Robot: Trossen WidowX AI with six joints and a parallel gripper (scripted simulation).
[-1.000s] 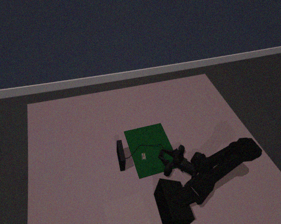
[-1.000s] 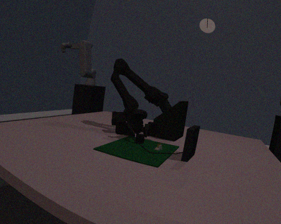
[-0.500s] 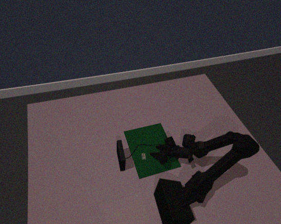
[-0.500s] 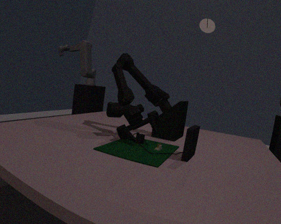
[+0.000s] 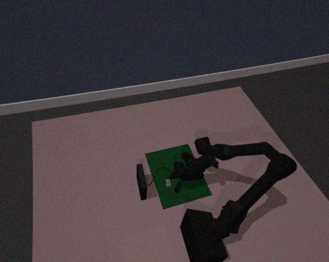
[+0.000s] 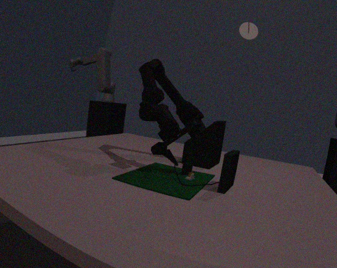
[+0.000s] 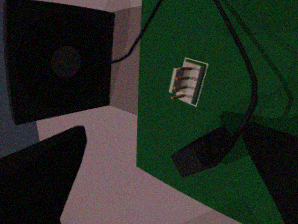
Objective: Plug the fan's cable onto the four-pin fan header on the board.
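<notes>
My gripper tip is now 4 cm above the black plug, 2 cm to the left of it and 2 cm past it. From my gripper tip the other things lie so: black fan (14 cm to the left, 3 cm ahead, 1 cm below); then pale four-pin header (7 cm below, 2 cm to the left, 2 cm ahead); then green board (8 cm below, 6 cm ahead, 3 cm to the right).
</notes>
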